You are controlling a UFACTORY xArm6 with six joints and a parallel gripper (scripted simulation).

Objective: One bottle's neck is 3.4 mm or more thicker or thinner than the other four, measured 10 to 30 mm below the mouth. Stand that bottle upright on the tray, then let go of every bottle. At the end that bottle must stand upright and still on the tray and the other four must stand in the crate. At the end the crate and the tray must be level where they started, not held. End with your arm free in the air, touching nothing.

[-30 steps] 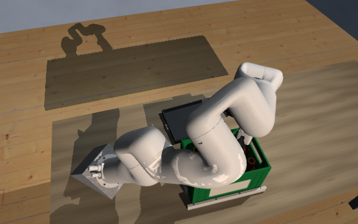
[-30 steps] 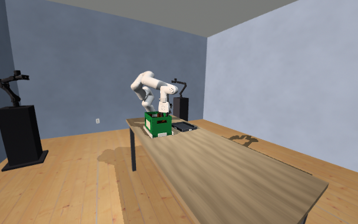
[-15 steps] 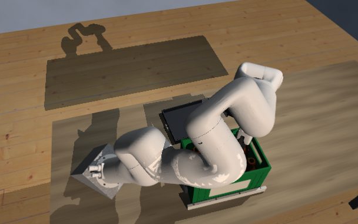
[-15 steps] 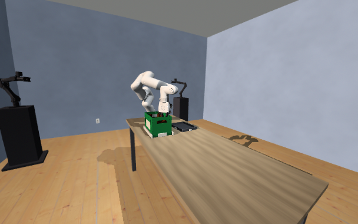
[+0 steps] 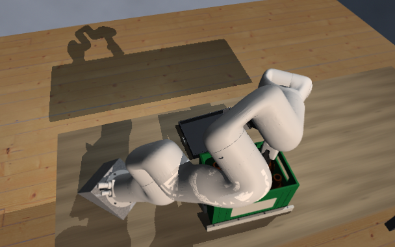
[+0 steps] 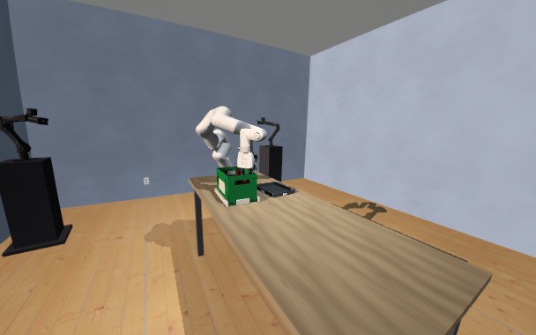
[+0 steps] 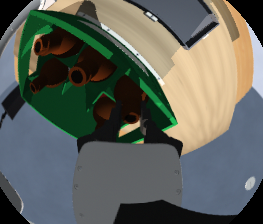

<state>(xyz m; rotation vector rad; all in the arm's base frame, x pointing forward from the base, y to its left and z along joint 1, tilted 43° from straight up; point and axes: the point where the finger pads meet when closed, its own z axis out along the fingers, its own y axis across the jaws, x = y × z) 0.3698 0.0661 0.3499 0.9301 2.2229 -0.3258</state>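
Now: the green crate 90 mm behind my hand, 70 mm below it and 20 mm to the right of it. Also, from my hand: dark tray (270 mm to the left, 150 mm below, 60 mm behind).
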